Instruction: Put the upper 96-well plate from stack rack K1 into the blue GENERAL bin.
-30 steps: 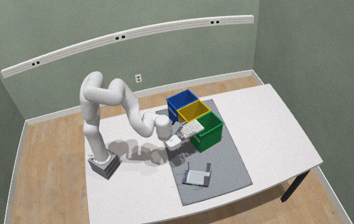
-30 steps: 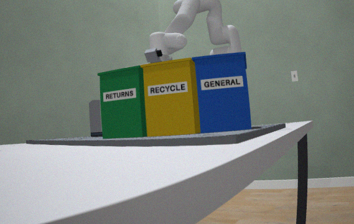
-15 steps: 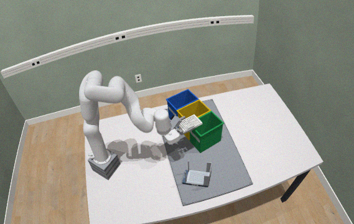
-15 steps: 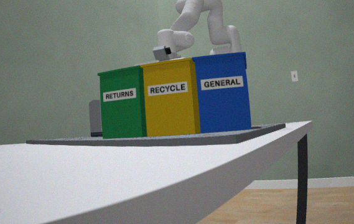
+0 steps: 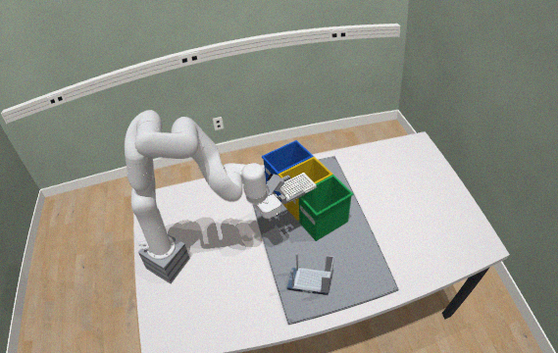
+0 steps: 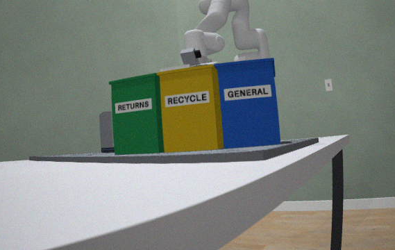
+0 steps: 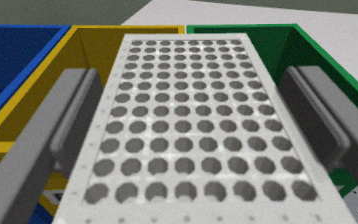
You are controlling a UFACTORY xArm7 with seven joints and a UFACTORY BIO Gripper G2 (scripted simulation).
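Now: hand 4 cm short of the blue general bin, 22 cm to the right of it and 13 cm above it. From my hand the other things lie so: green returns bin 12 cm ahead, 3 cm to the right, 13 cm below; then grey mat 8 cm ahead, 6 cm to the right, 23 cm below; then yellow recycle bin 8 cm ahead, 9 cm to the left, 13 cm below.
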